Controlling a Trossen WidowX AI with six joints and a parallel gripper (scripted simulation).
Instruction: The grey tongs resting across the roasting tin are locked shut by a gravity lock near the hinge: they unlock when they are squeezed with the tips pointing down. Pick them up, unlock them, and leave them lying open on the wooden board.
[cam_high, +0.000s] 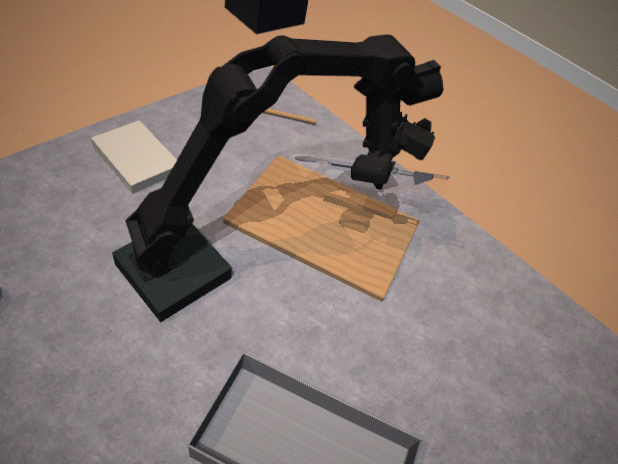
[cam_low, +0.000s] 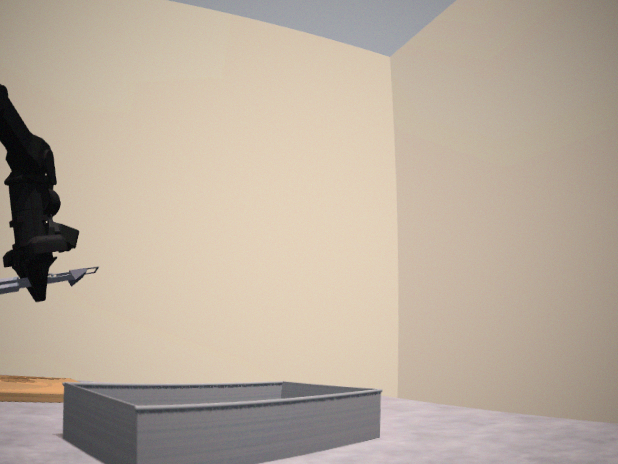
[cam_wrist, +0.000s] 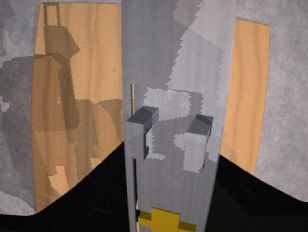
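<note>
The yellow lock piece is 10 mm behind my gripper tip, 10 mm to the right of it and 30 mm above it. The rest, counted from my gripper tip: grey roasting tin 280 mm ahead, 370 mm to the right, 130 mm below; wooden board 70 mm behind, 40 mm to the right, 150 mm below; cream block 430 mm behind, 300 mm to the right, 140 mm below.
</note>
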